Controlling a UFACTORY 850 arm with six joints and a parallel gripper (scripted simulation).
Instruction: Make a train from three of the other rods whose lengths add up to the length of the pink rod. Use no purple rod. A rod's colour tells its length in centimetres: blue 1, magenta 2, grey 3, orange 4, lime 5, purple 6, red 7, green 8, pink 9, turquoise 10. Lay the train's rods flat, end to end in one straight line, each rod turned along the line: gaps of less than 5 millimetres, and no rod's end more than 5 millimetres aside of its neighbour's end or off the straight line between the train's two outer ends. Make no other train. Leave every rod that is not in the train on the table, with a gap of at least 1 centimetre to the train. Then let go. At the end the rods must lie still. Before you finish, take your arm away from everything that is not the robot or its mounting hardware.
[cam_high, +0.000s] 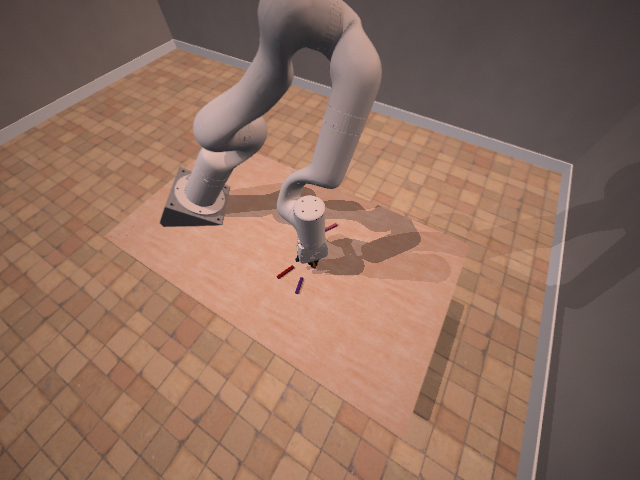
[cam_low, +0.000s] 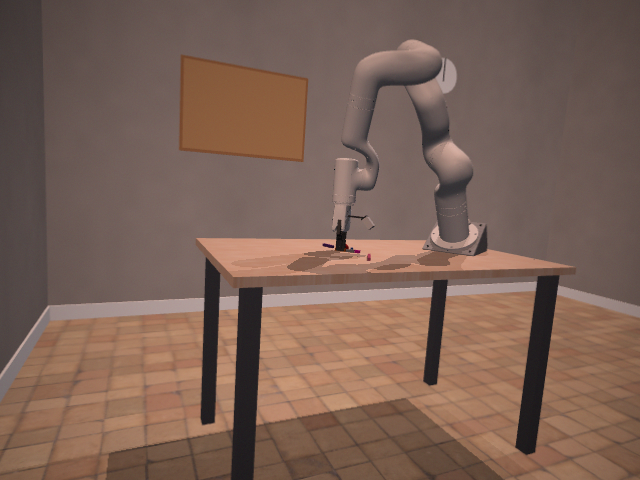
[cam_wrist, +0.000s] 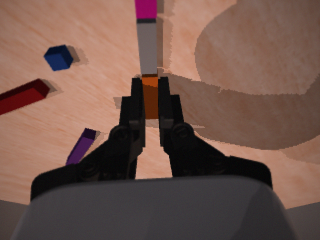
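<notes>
Right now my hand is 20 mm above the orange rod. From my hand the other things lie so: blue rod 50 mm behind, 30 mm to the right, 20 mm below; then magenta rod 60 mm behind, 30 mm to the left, 20 mm below; then grey rod 30 mm behind, 20 mm to the left, 20 mm below.
</notes>
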